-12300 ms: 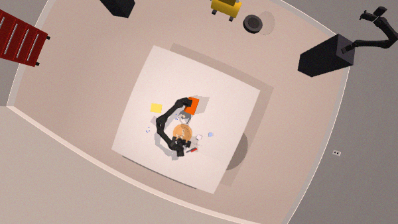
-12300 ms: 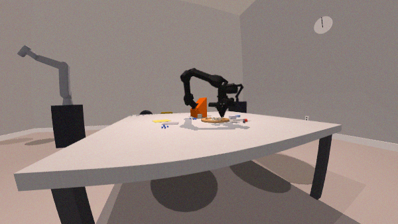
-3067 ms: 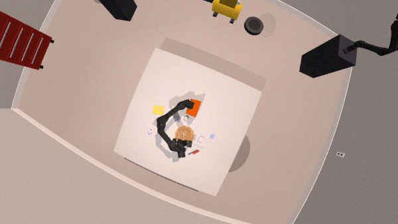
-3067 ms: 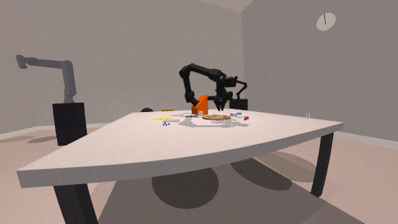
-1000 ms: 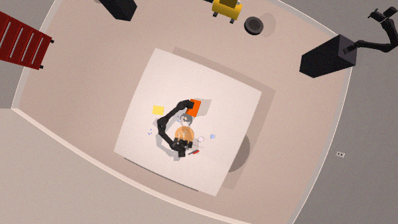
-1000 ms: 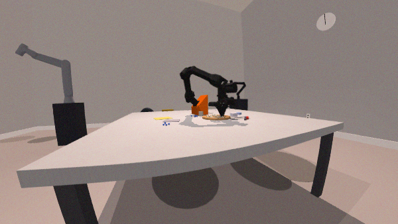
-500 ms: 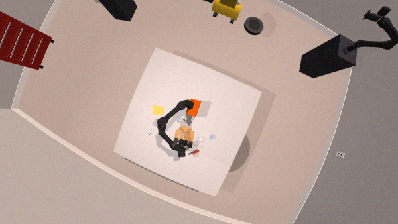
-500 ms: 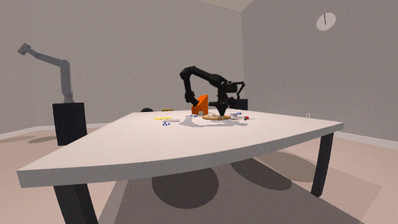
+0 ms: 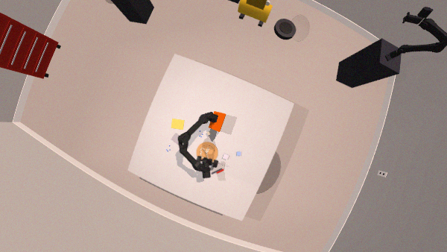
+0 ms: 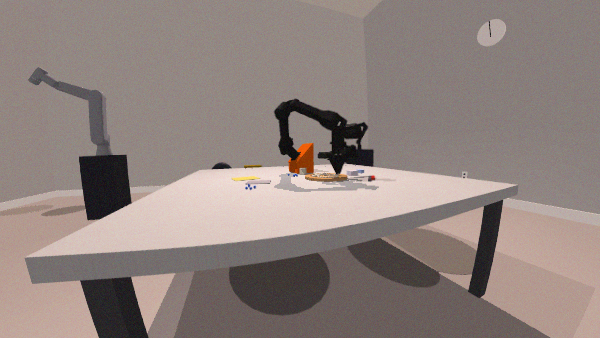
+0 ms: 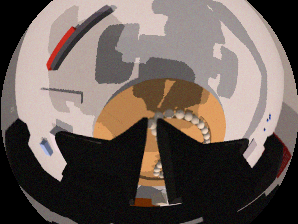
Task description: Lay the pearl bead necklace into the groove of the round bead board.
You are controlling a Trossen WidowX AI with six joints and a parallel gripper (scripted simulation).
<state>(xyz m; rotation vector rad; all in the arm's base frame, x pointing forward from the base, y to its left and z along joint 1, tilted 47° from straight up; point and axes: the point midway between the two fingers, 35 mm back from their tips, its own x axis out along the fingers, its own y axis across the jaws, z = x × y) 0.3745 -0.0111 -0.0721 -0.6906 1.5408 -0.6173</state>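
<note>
My gripper tip is 60 mm past the round tan bead board, 30 mm to the left of it and 10 mm above it. From my gripper tip the other things lie so: tool (80 mm ahead, 120 mm to the left, 20 mm below); white square (70 mm behind, 150 mm to the left, 10 mm below); pale blue cube (130 mm behind, 260 mm to the left, 10 mm below).
</note>
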